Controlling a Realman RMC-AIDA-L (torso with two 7-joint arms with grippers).
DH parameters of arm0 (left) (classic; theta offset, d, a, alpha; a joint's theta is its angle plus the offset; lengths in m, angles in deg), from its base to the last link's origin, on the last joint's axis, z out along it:
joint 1: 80.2 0.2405 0 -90
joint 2: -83.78 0 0 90
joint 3: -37.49 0.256 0 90
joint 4: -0.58 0 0 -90
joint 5: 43.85 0.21 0 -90
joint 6: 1.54 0 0 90
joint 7: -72.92 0.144 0 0
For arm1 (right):
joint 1: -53.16 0.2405 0 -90
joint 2: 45.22 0 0 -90
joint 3: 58.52 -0.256 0 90
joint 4: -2.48 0 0 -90
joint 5: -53.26 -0.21 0 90
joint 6: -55.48 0 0 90
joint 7: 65.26 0.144 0 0
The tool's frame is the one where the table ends.
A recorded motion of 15 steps. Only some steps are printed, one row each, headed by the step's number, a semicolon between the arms.
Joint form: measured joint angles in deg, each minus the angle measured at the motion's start. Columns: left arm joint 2, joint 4, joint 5, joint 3, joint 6, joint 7, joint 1; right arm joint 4, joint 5, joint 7, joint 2, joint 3, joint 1, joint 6.
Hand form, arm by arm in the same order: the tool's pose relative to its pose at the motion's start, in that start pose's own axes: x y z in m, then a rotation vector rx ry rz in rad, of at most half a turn. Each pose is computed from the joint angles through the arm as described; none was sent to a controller.
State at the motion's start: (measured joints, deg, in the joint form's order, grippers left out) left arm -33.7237 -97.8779 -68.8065 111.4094 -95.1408 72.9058 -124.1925; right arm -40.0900 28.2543 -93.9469 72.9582 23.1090 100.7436 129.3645
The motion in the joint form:
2: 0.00 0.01 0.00 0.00 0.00 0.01 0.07; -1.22 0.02 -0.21 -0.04 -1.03 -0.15 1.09
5: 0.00 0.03 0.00 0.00 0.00 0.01 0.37; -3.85 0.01 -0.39 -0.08 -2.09 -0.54 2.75
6: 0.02 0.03 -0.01 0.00 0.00 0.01 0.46; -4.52 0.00 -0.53 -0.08 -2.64 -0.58 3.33
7: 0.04 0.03 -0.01 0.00 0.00 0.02 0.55; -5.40 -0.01 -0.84 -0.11 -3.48 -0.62 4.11
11: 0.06 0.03 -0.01 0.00 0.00 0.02 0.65; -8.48 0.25 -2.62 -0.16 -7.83 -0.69 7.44
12: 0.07 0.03 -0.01 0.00 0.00 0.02 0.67; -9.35 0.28 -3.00 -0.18 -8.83 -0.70 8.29
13: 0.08 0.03 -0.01 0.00 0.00 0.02 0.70; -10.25 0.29 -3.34 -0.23 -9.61 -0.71 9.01
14: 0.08 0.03 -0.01 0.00 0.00 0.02 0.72; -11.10 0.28 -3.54 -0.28 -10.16 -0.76 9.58
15: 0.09 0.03 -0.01 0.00 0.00 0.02 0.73; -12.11 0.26 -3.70 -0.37 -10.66 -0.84 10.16
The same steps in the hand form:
2: -0.0004 -0.0003 0.0001 0.0003 -0.0009 -0.0008; -0.0014 -0.0005 -0.0046 -0.0078 -0.0091 0.0042
5: -0.0020 -0.0016 0.0006 0.0017 -0.0043 -0.0049; -0.0047 -0.0007 -0.0130 -0.0133 -0.0286 0.0027
6: -0.0024 -0.0020 0.0007 0.0023 -0.0052 -0.0061; -0.0057 -0.0008 -0.0156 -0.0174 -0.0343 0.0037
7: -0.0029 -0.0025 0.0008 0.0030 -0.0061 -0.0070; -0.0068 -0.0014 -0.0194 -0.0226 -0.0427 0.0044
11: -0.0034 -0.0030 0.0009 0.0038 -0.0070 -0.0083; -0.0093 -0.0055 -0.0345 -0.0481 -0.0745 0.0118
12: -0.0034 -0.0032 0.0009 0.0041 -0.0072 -0.0085; -0.0100 -0.0065 -0.0386 -0.0533 -0.0833 0.0129
13: -0.0036 -0.0033 0.0009 0.0044 -0.0075 -0.0089; -0.0109 -0.0075 -0.0428 -0.0556 -0.0926 0.0118
14: -0.0037 -0.0034 0.0009 0.0045 -0.0077 -0.0091; -0.0117 -0.0084 -0.0464 -0.0562 -0.1010 0.0110
15: -0.0037 -0.0035 0.0009 0.0047 -0.0078 -0.0092; -0.0125 -0.0095 -0.0505 -0.0549 -0.1109 0.0098

